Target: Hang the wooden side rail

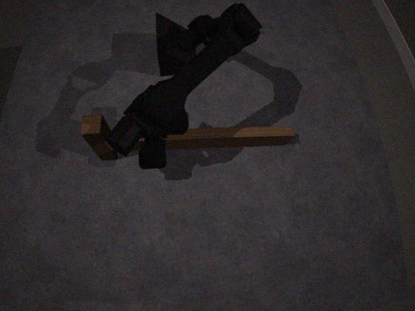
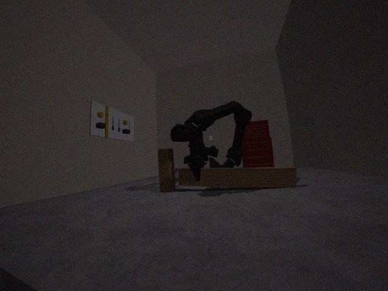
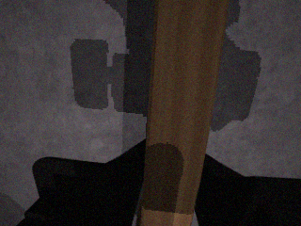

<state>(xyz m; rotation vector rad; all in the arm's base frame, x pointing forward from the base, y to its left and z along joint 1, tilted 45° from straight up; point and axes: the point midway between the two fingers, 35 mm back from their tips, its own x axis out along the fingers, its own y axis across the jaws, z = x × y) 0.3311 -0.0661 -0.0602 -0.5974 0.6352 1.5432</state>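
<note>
Right now the headboard post is 14 cm to the right of my gripper tip and 4 cm above it.
</note>
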